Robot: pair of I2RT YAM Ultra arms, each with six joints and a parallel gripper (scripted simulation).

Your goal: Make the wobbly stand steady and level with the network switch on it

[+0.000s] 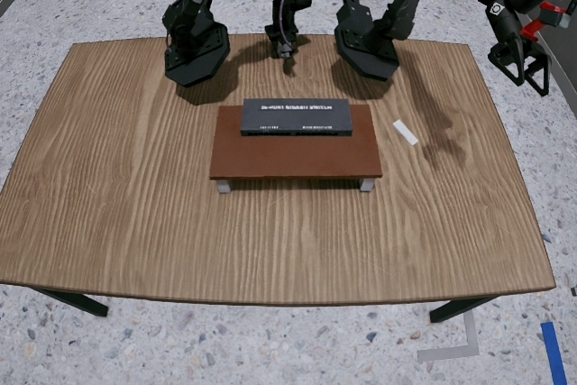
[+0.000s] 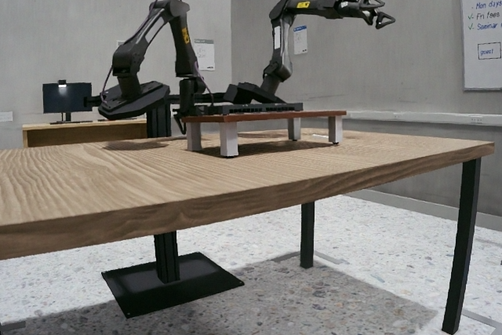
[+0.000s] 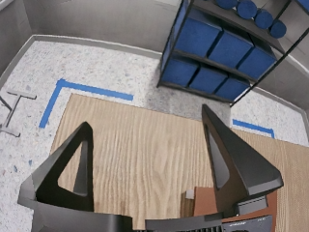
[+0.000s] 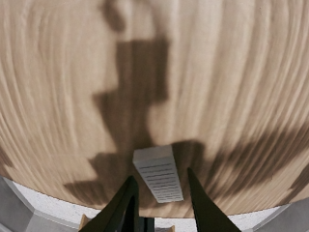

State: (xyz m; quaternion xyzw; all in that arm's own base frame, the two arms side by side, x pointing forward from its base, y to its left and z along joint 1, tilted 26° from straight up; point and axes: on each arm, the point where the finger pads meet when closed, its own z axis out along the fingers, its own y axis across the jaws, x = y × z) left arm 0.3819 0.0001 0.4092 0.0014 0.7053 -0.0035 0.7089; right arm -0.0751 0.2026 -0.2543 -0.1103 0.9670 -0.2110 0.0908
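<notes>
My right gripper is now 390 mm short of the network switch, 30 mm to the right of it and 90 mm below it. The rest, counted from my right hand: brown stand (450 mm ahead, 20 mm to the left, 20 mm above).
</notes>
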